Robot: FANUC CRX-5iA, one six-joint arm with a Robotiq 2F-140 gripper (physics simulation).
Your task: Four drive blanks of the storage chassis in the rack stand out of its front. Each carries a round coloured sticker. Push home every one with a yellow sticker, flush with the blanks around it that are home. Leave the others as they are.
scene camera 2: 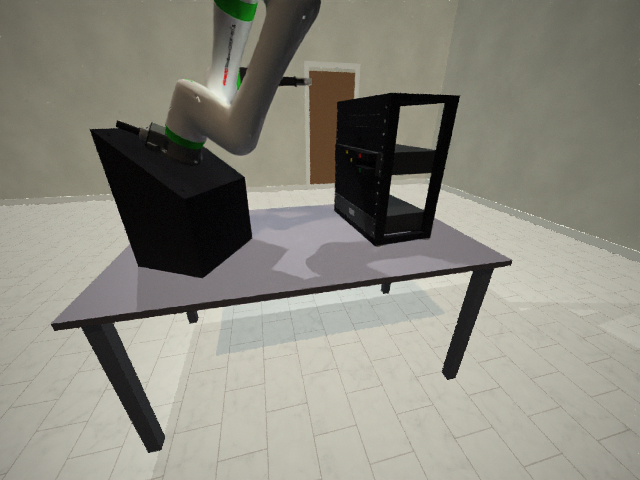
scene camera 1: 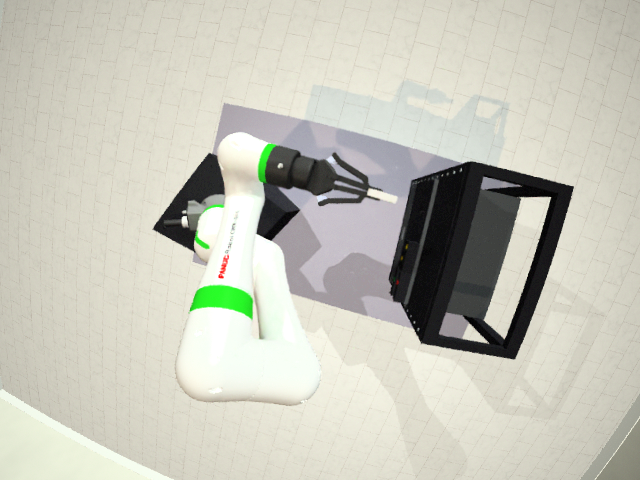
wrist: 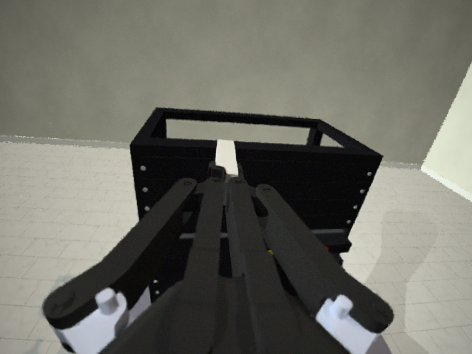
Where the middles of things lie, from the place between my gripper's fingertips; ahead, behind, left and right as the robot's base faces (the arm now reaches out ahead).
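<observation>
Black rack (scene camera 1: 454, 236), 280 mm ahead of my hand, 170 mm to the right of it, 360 mm below it.
</observation>
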